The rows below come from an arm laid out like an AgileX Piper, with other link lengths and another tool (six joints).
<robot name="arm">
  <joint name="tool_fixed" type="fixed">
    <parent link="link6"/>
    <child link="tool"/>
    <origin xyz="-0.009 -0.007 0.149" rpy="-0.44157 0 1.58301"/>
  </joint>
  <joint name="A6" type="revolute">
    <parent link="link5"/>
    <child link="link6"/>
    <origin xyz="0 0.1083 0" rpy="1.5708 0 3.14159"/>
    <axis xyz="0 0 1"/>
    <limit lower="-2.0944" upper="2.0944"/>
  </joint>
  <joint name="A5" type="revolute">
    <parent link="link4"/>
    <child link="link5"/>
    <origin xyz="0 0 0" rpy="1.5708 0 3.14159"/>
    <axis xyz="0 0 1"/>
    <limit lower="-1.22" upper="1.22"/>
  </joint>
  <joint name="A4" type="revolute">
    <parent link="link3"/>
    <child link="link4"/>
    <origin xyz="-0.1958 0.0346 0" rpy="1.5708 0 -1.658"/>
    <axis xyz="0 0 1"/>
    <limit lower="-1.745" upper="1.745"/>
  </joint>
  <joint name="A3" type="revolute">
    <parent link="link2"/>
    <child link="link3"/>
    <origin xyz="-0.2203 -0.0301 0" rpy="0 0 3.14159"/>
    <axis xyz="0 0 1"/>
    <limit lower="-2.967" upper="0"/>
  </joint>
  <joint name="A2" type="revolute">
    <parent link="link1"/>
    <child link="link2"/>
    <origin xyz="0 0 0" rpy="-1.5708 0 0"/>
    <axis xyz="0 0 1"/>
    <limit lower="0" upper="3.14"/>
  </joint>
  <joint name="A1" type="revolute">
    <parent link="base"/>
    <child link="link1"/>
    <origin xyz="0 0 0.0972" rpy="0 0 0"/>
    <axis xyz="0 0 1"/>
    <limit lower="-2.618" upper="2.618"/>
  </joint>
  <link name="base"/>
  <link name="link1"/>
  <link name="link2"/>
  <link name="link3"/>
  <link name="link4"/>
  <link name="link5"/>
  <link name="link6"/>
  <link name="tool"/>
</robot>
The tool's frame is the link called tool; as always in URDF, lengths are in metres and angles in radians.
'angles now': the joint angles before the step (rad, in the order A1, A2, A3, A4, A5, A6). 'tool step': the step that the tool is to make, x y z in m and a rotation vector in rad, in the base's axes. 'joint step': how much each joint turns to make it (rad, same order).
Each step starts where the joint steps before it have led.
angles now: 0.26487, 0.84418, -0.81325, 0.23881, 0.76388, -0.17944
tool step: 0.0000, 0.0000, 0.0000, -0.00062, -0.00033, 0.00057
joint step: -0.00011, -0.00003, 0.00005, 0.00013, 0.00000, -0.00107
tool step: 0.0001, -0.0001, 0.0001, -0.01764, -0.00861, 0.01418
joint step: 0.00028, -0.00001, -0.00016, -0.00242, 0.00010, -0.02223
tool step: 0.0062, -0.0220, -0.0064, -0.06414, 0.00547, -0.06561
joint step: -0.00063, 0.01038, -0.00123, -0.12948, 0.00217, 0.09105
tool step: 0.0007, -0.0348, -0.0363, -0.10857, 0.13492, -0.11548
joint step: 0.00065, 0.09695, -0.00611, -0.18366, 0.06632, 0.16312
